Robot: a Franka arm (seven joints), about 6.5 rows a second.
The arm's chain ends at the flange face. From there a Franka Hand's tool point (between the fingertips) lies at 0.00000 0.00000 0.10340 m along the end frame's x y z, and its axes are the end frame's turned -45 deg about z.
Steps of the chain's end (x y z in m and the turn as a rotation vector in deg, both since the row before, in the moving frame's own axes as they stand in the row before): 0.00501, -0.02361, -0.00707, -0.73, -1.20, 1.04; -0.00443, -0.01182, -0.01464, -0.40, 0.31, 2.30; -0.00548, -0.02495, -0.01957, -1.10, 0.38, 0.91; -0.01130, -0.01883, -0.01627, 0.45, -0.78, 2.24; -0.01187, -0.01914, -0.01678, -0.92, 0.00, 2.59; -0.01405, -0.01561, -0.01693, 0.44, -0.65, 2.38; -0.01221, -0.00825, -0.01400, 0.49, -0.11, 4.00; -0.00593, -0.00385, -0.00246, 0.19, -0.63, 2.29
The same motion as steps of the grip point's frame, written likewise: 0.01778, -0.01377, -0.00710, 0.33, -1.36, 1.04; 0.00509, -0.01059, -0.01464, -0.50, -0.06, 2.30; 0.01283, -0.01964, -0.01959, -1.05, -0.51, 0.91; 0.00493, -0.02288, -0.01628, 0.87, -0.23, 2.24; 0.00394, -0.02078, -0.01679, -0.65, -0.65, 2.59; 0.00086, -0.02237, -0.01694, 0.77, -0.15, 2.38; -0.00229, -0.01522, -0.01400, 0.42, 0.27, 4.00; -0.00201, -0.00797, -0.00247, 0.58, -0.31, 2.29
